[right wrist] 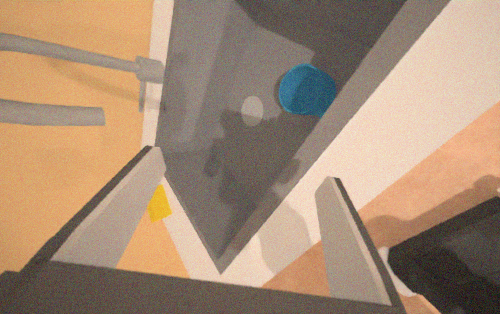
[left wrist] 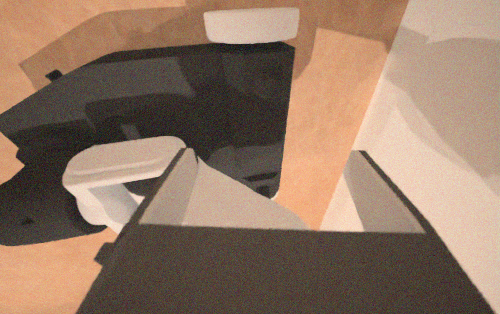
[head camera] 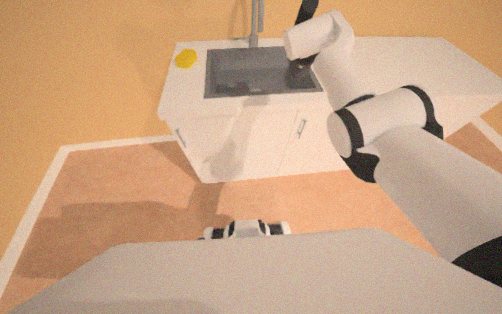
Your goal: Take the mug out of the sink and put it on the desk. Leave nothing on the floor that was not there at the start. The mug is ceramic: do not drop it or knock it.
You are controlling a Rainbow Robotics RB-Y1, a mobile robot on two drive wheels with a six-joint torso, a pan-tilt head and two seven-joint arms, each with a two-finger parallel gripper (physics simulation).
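Places are measured from the robot's base along level axes (x right, y back, z down), in metres.
Where they show: left gripper, fingertip midpoint: (left wrist: 269, 159); right gripper, fingertip midpoint: (right wrist: 243, 171); robot's base at its link origin: (right wrist: 450, 234).
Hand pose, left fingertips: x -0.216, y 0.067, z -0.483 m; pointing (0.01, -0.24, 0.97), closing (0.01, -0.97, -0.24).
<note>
Things, the pixels of their centre, and the offset from my left fingertips. "*": a spot on its surface instead. Level surfaces: height alone.
- blue mug at the middle of its body: (right wrist: 312, 98) dx +0.451, dy -0.674, dz -0.267 m
- white counter at its surface level: dz -0.427 m
- yellow block at the middle of its body: (right wrist: 157, 203) (head camera: 186, 58) dx -0.040, dy -0.837, dz -0.450 m
- tap at a spot on its surface: (right wrist: 150, 70) (head camera: 255, 41) * dx +0.325, dy -0.978, dz -0.460 m
The blue mug (right wrist: 306, 90) is inside the grey sink (head camera: 208, 75) (right wrist: 377, 65), close to its front wall in the right wrist view. It cannot be made out in the head view. My right gripper (right wrist: 243, 171) is open and empty, above the sink area, with the mug beyond its fingertips and apart from them. In the head view my right arm hides part of the sink's right end. My left gripper (left wrist: 269, 159) is open and empty, low beside the white cabinet front. The desk cannot be identified in these views.
The white counter (head camera: 400, 65) extends right of the sink. A yellow block (head camera: 185, 58) (right wrist: 159, 204) lies at its left end. The tap (head camera: 253, 40) (right wrist: 150, 70) stands behind the sink. Cabinet handles (head camera: 301, 128) stick out in front. My dark base (left wrist: 240, 100) (right wrist: 460, 245) stands on the floor.
</note>
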